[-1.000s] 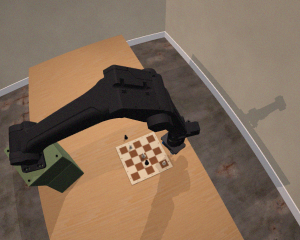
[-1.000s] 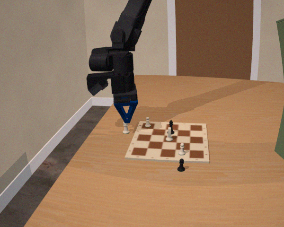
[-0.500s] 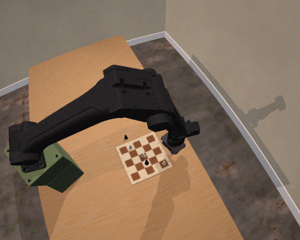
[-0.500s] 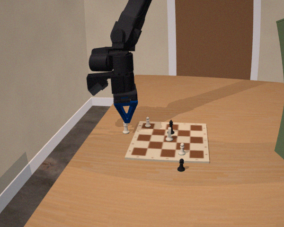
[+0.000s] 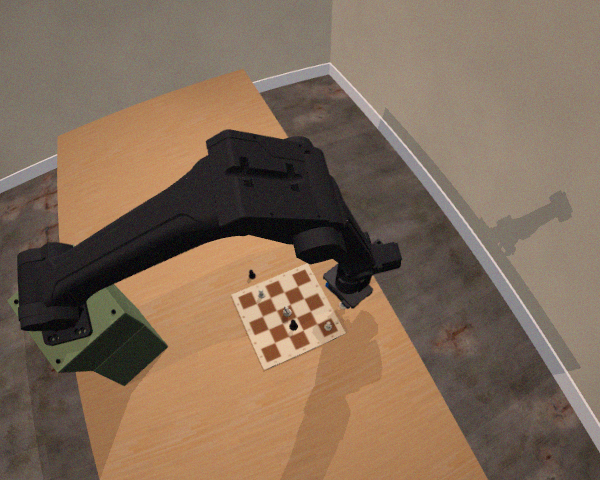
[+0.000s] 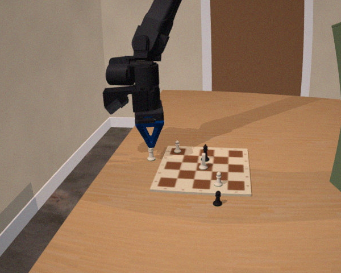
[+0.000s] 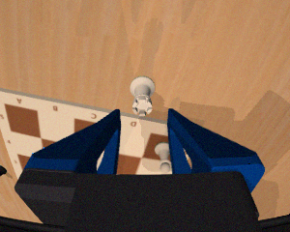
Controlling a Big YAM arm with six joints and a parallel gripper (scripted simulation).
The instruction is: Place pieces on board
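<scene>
My gripper is now 3 cm above the white rook. The rest, counted from my hand: tall black piece 14 cm behind, 2 cm below; tall white piece 14 cm behind, 3 cm to the left, 3 cm below; chessboard 14 cm behind, 3 cm to the left, 5 cm below.
</scene>
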